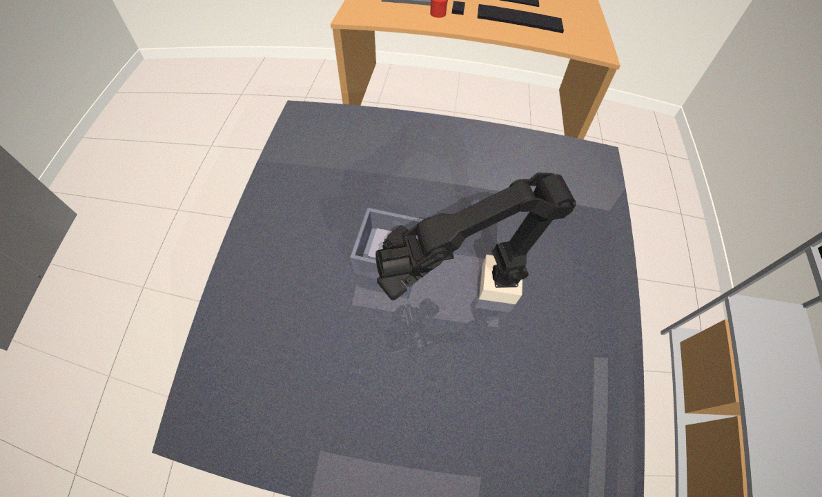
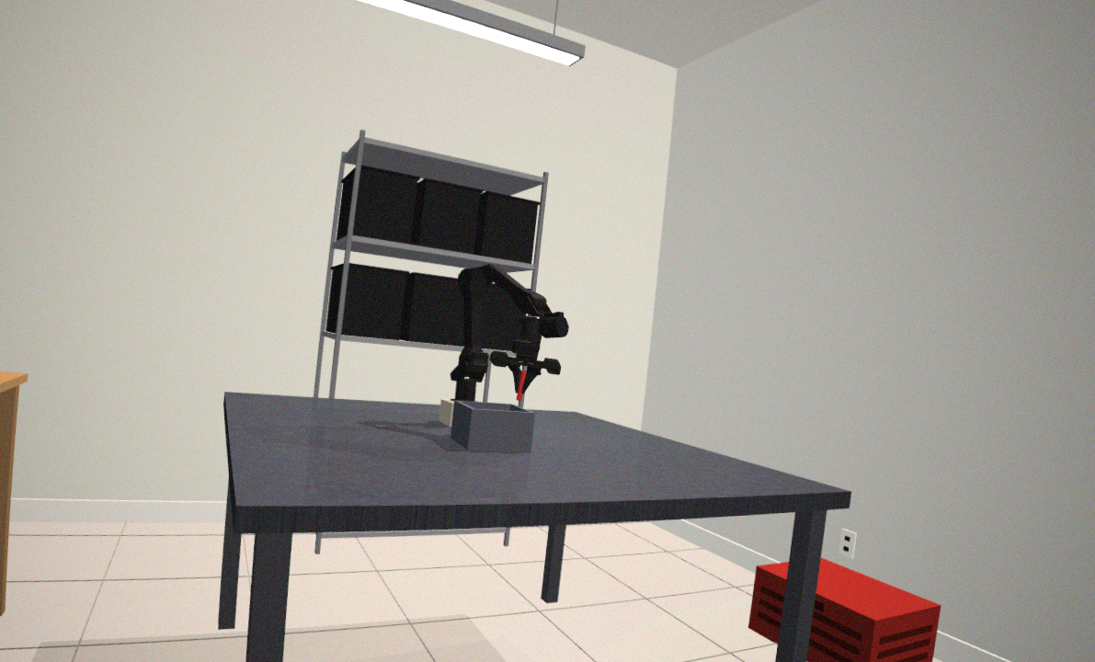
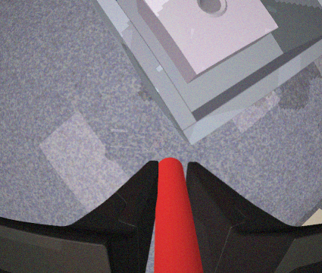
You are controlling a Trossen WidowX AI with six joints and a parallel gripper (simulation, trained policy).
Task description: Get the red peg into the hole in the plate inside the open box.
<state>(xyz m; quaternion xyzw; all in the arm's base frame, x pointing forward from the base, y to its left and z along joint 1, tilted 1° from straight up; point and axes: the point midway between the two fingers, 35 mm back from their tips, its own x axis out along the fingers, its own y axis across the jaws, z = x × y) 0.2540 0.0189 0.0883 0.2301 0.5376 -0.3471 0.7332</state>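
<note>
The pale plate lies 5 cm ahead of my gripper tip, 11 cm to the right of it and 8 cm below it. Also, from my gripper tip: grey box 5 cm ahead, 11 cm to the right, 10 cm below; red peg 1 cm behind, 1 cm to the left, 2 cm above.
</note>
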